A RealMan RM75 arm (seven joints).
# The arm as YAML. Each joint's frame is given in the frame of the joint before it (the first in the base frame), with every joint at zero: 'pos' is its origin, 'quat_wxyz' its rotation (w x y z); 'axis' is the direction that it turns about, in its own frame. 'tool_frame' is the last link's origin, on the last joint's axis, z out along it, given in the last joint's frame.
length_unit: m
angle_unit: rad
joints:
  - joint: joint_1
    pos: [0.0, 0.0, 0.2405]
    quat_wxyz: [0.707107, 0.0, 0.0, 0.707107]
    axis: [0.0, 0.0, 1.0]
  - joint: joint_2
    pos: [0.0, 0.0, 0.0]
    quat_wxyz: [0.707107, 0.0, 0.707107, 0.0]
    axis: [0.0, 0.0, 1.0]
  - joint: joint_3
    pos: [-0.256, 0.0, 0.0]
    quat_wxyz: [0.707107, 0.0, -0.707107, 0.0]
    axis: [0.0, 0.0, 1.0]
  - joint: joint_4
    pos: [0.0, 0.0, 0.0]
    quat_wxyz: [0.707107, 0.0, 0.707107, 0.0]
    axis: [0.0, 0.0, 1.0]
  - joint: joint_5
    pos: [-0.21, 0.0, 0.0]
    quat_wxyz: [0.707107, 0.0, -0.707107, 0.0]
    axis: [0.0, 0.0, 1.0]
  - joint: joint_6
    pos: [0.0, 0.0, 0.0]
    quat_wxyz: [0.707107, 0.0, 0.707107, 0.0]
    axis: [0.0, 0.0, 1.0]
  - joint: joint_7
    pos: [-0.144, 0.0, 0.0]
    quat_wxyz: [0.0, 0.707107, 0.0, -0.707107]
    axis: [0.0, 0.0, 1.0]
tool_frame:
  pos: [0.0, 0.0, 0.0]
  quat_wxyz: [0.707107, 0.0, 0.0, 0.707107]
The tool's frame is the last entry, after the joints.
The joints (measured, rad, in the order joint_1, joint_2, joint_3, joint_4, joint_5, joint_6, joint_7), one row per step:
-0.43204, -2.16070, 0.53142, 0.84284, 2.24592, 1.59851, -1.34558
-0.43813, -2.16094, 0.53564, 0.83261, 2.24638, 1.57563, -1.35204
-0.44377, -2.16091, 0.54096, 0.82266, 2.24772, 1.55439, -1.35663
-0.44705, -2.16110, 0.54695, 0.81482, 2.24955, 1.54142, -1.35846
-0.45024, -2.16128, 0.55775, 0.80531, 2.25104, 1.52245, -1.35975
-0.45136, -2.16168, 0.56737, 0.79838, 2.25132, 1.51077, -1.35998
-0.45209, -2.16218, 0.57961, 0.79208, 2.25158, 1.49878, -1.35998
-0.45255, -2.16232, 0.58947, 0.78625, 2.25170, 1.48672, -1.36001
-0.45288, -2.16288, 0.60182, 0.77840, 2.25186, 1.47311, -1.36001
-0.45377, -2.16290, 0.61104, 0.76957, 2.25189, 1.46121, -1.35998
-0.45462, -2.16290, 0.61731, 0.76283, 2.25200, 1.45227, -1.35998
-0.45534, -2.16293, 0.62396, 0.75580, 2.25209, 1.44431, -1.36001
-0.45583, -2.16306, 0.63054, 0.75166, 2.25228, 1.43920, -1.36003
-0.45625, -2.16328, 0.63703, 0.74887, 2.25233, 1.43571, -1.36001
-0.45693, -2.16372, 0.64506, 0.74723, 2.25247, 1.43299, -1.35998
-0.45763, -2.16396, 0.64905, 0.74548, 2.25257, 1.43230, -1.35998
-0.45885, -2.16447, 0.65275, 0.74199, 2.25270, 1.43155, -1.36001
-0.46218, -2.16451, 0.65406, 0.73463, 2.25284, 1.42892, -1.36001
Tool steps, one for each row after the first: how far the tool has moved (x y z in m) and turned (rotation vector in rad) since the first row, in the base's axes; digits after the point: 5 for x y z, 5 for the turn. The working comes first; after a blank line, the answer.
Tool pose at each row, in the base's axes (x y z in m, rotation vector in rad; the steps are taken from these numbers as rounded here):
-0.29895, 0.29694, 0.00446, -2.69378, -0.65237, -0.47647
-0.29923, 0.30000, 0.00226, -2.68439, -0.66426, -0.46753
-0.29954, 0.30269, 0.00002, -2.67790, -0.67310, -0.45699
-0.29965, 0.30393, -0.00218, -2.67803, -0.67793, -0.44894
-0.30000, 0.30549, -0.00513, -2.67831, -0.68168, -0.43521
-0.30014, 0.30602, -0.00760, -2.68120, -0.68371, -0.42646
-0.30019, 0.30644, -0.01028, -2.68602, -0.68385, -0.41558
-0.30059, 0.30691, -0.01243, -2.68793, -0.68494, -0.40523
-0.30096, 0.30711, -0.01541, -2.69181, -0.68707, -0.39385
-0.30140, 0.30728, -0.01804, -2.69446, -0.69072, -0.38543
-0.30176, 0.30744, -0.01995, -2.69598, -0.69371, -0.37933
-0.30204, 0.30738, -0.02199, -2.69874, -0.69692, -0.37382
-0.30201, 0.30729, -0.02355, -2.70269, -0.69729, -0.36873
-0.30178, 0.30719, -0.02490, -2.70732, -0.69624, -0.36435
-0.30121, 0.30716, -0.02630, -2.71385, -0.69276, -0.35925
-0.30078, 0.30704, -0.02721, -2.71820, -0.69152, -0.35771
-0.30023, 0.30682, -0.02855, -2.72327, -0.69175, -0.35754
-0.29963, 0.30702, -0.03015, -2.72679, -0.69451, -0.35921

-0.00028, 0.00306, -0.00220, 0.00478, 0.00505, 0.01159
-0.00059, 0.00575, -0.00444, 0.00773, 0.01148, 0.02063
-0.00070, 0.00699, -0.00664, 0.00586, 0.01630, 0.02475
-0.00105, 0.00855, -0.00959, 0.00401, 0.02524, 0.02894
-0.00119, 0.00908, -0.01206, 0.00041, 0.03076, 0.03054
-0.00124, 0.00950, -0.01474, -0.00446, 0.03791, 0.03064
-0.00164, 0.00997, -0.01689, -0.00696, 0.04476, 0.03215
-0.00201, 0.01017, -0.01987, -0.01170, 0.05196, 0.03384
-0.00245, 0.01034, -0.02250, -0.01570, 0.05695, 0.03645
-0.00281, 0.01050, -0.02441, -0.01836, 0.06053, 0.03867
-0.00309, 0.01044, -0.02645, -0.02222, 0.06354, 0.04056
-0.00306, 0.01035, -0.02801, -0.02623, 0.06662, 0.04024
-0.00283, 0.01025, -0.02936, -0.03039, 0.06937, 0.03873
-0.00226, 0.01022, -0.03076, -0.03556, 0.07283, 0.03520
-0.00183, 0.01010, -0.03167, -0.03926, 0.07367, 0.03327
-0.00128, 0.00988, -0.03301, -0.04402, 0.07323, 0.03185
-0.00068, 0.01008, -0.03461, -0.04808, 0.07126, 0.03223

